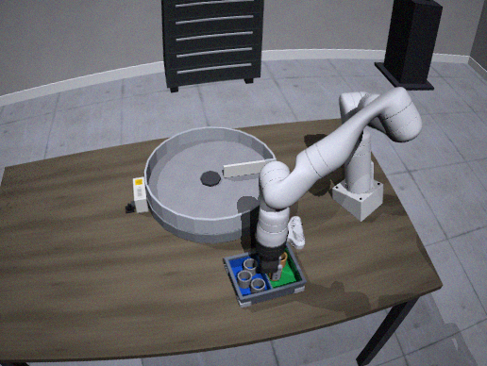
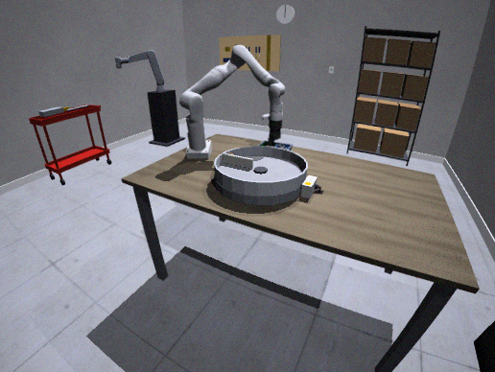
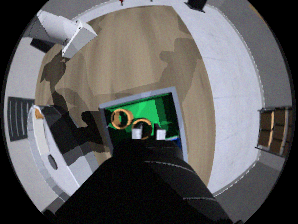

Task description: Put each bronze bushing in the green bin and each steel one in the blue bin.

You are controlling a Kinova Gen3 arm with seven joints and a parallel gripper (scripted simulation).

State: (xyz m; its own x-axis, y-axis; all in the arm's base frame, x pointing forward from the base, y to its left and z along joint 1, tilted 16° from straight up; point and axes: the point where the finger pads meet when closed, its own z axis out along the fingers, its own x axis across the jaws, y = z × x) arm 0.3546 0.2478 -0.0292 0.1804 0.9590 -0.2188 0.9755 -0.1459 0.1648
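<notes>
My gripper is now 3 cm short of the two-part bin, 1 cm to the left of it and 2 cm above it. Also, from my hand: grey turntable (11 cm ahead, 38 cm to the right, 1 cm above).
</notes>
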